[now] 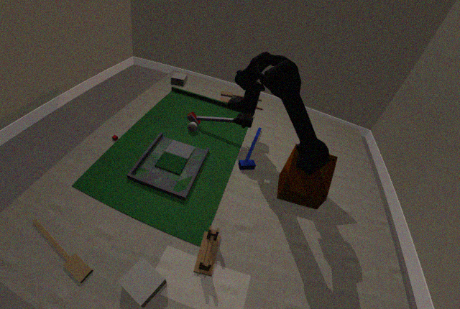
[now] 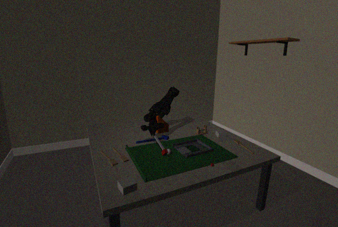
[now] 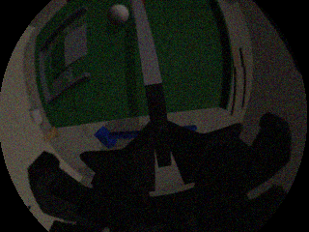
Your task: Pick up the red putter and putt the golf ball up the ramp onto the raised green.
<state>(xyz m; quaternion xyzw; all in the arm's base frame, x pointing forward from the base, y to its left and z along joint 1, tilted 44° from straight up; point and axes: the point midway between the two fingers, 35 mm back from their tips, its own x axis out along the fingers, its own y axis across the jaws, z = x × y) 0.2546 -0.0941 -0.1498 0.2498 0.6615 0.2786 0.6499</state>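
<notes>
My gripper tip is now 70 mm past the blue putter, 60 mm above it and 30 mm to the right of it. The rest, counted from my gripper tip: white golf ball 210 mm ahead, 50 mm to the left, 50 mm below; then red putter 120 mm ahead, 10 mm to the left, 10 mm below; then small red ball 480 mm ahead, 240 mm to the left, 70 mm below.
</notes>
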